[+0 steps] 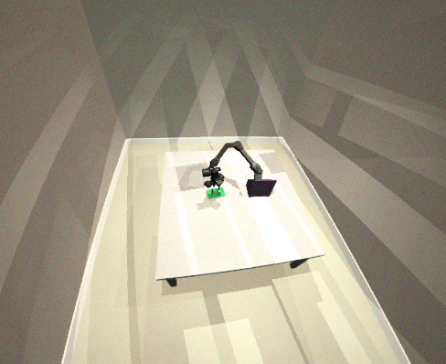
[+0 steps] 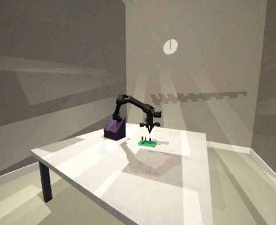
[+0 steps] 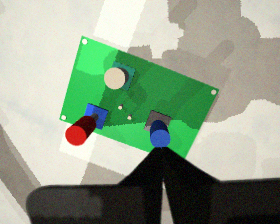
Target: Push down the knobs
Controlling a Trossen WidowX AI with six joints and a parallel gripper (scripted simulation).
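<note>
The blue knob lies 6 cm below my gripper tip, 1 cm to the right of it and 1 cm ahead of it. From my gripper tip the other things lie so: beige knob (7 cm below, 5 cm behind, 2 cm to the left).
</note>
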